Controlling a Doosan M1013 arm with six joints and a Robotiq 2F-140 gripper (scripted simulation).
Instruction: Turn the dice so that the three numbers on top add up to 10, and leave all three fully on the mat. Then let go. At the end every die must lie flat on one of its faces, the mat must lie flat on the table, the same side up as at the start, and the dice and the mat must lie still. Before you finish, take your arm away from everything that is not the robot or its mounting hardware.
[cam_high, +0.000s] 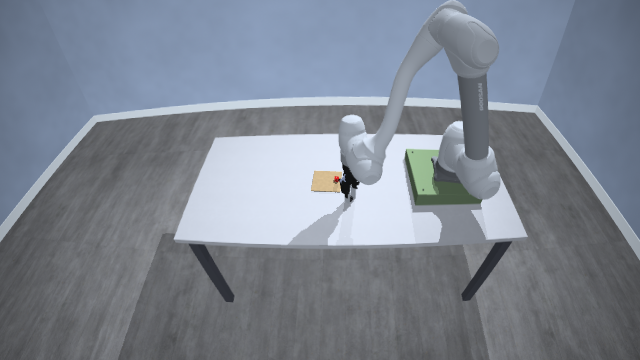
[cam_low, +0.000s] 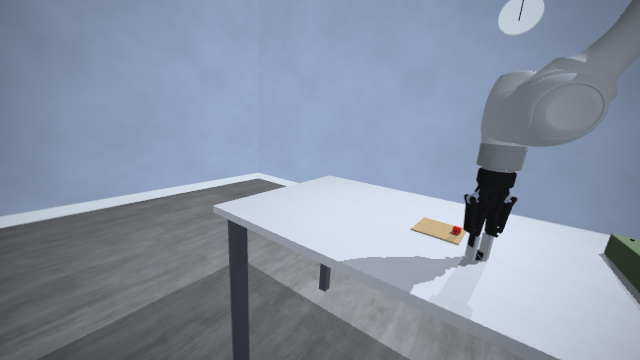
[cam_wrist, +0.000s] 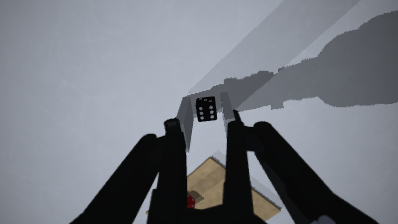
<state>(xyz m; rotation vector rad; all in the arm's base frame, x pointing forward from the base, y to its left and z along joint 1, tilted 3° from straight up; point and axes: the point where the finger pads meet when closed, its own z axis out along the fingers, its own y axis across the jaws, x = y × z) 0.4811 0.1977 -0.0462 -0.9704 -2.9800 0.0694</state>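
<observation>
Right now my hand is 20 mm above the black die. The rest, counted from my hand: blue die 50 mm ahead, 270 mm to the right, 20 mm below; then tan mat 130 mm ahead, 110 mm to the right, 30 mm below; then red die 80 mm ahead, 110 mm to the right, 20 mm below.
</observation>
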